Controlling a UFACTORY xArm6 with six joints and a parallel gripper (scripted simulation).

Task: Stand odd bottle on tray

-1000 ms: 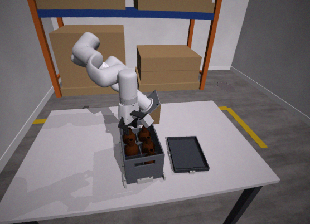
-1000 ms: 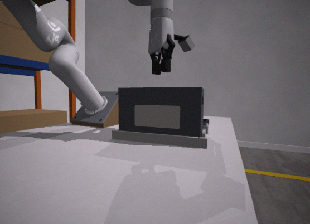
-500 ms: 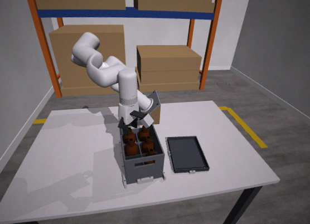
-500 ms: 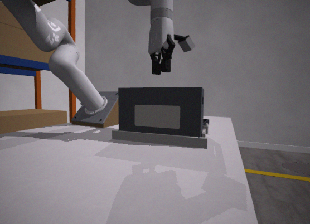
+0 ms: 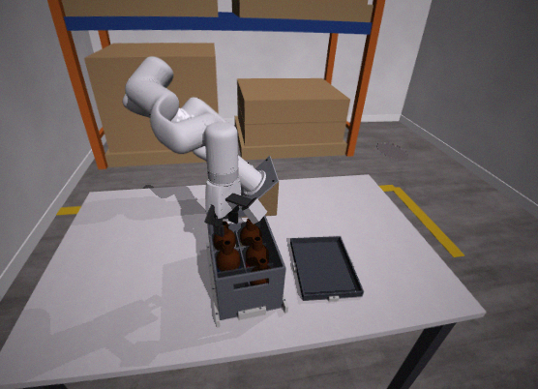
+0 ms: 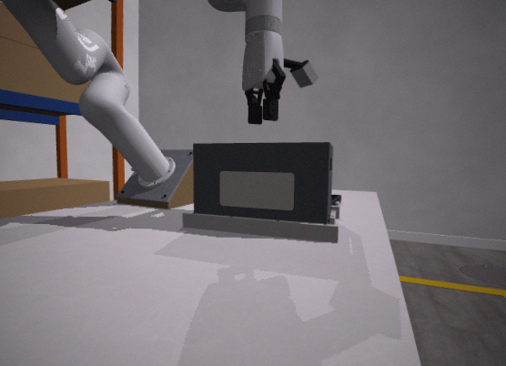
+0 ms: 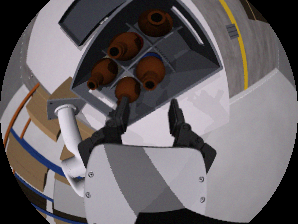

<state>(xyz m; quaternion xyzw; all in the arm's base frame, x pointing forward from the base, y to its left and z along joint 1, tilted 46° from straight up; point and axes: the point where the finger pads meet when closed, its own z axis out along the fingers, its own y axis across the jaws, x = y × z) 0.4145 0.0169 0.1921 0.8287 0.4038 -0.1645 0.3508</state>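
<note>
Right now my hand is 40 mm to the right of the dark grey crate and 150 mm above it. The rest, counted from my hand: glass bottle 100 mm behind, 80 mm to the left, 150 mm below; dark tray 20 mm behind, 320 mm to the left, 220 mm below.
</note>
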